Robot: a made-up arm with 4 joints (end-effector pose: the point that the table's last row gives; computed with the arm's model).
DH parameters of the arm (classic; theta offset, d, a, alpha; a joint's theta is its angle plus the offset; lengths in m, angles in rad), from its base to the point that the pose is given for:
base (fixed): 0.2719 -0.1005 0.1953 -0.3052
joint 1: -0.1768 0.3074 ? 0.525
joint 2: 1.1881 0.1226 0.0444 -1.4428
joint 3: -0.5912 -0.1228 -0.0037 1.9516
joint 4: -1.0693 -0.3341 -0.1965 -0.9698
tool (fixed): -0.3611 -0.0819 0 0
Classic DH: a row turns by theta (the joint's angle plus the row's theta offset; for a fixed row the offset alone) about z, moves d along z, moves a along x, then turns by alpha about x.
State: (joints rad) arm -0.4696 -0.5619 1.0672 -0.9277
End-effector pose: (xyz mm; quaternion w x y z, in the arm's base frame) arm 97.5 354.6 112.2 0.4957 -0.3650 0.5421 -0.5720
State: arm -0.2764 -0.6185 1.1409 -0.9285
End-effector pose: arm 48.3 336.4 121.6 0.4932 -0.4494 0.5362 -0.5170
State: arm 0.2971 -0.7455 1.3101 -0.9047
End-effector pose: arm -57.8 233.7 171.4 0.4832 -0.6703 0.4500 -0.3387
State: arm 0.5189 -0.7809 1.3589 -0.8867
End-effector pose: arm -76.1 181.2 196.7 0.4769 -0.7393 0.3954 -0.2639
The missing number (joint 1, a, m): 0.0488
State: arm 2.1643 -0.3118 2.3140 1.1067
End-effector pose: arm 534.6 398.6 329.1 0.2813 0.4805 0.0359 -0.8299
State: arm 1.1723 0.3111 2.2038 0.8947
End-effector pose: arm 592.9 121.0 381.8 0.0516 -0.5702 -0.1252 0.8103
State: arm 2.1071 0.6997 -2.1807 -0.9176
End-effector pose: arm 341.4 215.9 593.8 0.0109 -0.0221 -0.9237 -0.3823
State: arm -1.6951 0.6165 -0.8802 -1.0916
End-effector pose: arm 298.2 433.5 412.4 0.7458 0.4161 -0.0321 -0.5192
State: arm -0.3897 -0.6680 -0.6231 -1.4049
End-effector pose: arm 456.0 350.7 461.1 0.5576 0.3824 0.4534 -0.5808
